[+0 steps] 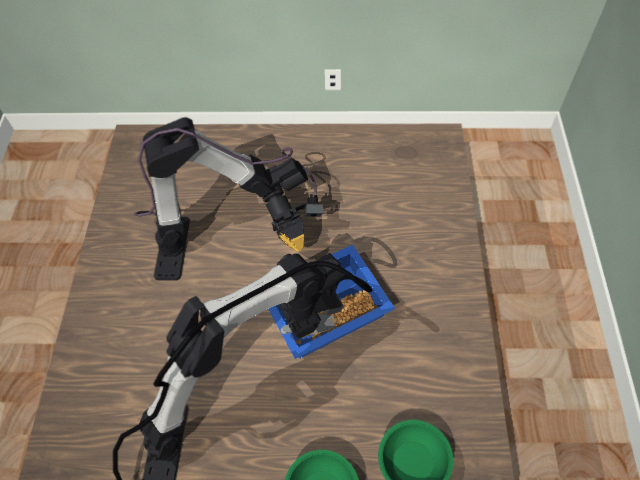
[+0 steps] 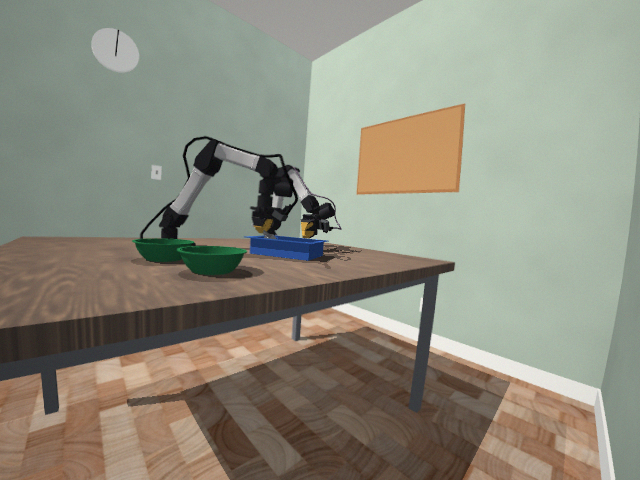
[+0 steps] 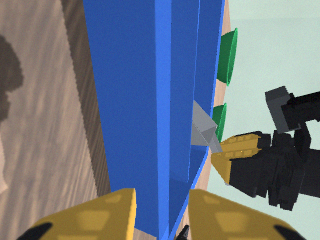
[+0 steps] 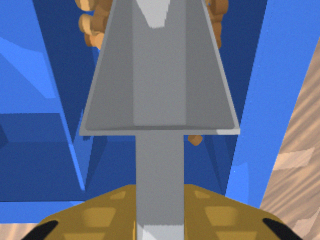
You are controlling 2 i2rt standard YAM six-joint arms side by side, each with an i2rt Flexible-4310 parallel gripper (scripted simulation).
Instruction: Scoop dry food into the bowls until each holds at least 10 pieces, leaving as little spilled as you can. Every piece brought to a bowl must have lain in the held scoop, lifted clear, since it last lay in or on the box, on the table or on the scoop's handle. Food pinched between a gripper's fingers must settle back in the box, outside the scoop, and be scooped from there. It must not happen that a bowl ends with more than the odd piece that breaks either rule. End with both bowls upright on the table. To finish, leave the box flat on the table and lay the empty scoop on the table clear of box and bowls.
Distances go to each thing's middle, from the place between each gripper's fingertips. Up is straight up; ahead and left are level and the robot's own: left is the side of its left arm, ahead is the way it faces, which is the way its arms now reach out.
Labels:
Now: right hand (image 1: 299, 327) 30 mm short of the grey scoop (image 4: 159, 77), 10 mm to the right of it and 30 mm above it. The rest, counted from my right hand: blue box (image 2: 301, 249) (70 mm ahead, 80 mm to the left, 40 mm below).
I see my left gripper (image 1: 300, 249) 140 mm to the left of the blue box, 50 mm short of it and 40 mm above it. Also, from my left hand: grey scoop 210 mm to the right, 30 mm below, 10 mm ahead.

